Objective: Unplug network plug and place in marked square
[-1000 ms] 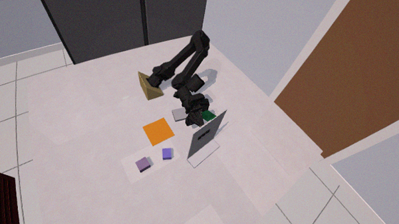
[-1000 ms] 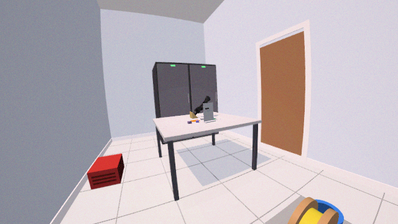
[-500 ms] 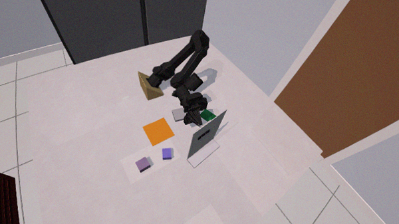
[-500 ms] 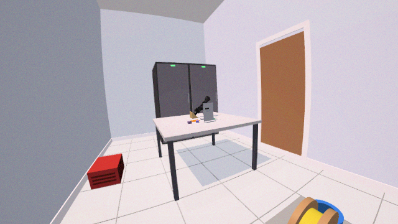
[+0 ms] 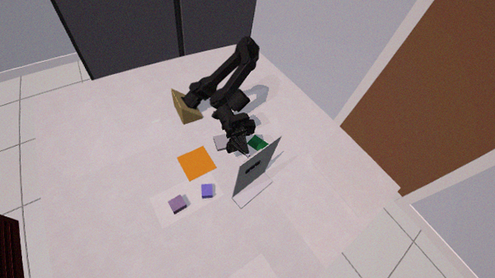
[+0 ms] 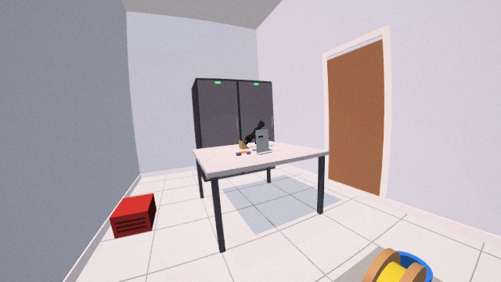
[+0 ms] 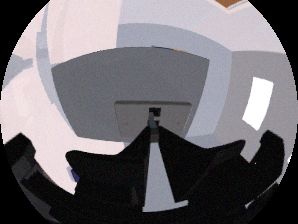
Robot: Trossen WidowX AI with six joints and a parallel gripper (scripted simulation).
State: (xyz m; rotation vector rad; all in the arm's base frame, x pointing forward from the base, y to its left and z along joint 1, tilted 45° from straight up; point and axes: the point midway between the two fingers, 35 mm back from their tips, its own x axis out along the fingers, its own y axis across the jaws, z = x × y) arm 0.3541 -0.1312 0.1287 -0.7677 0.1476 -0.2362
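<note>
Now: the orange square 18 cm below my gripper tip, 16 cm behind it and 11 cm to the right of it. From my gripper tip the other things lie so: grey square (18 cm below, 17 cm behind, 6 cm to the left); then network plug (right at my gripper tip); then upright panel (6 cm below, 5 cm ahead, 1 cm to the right).
</note>
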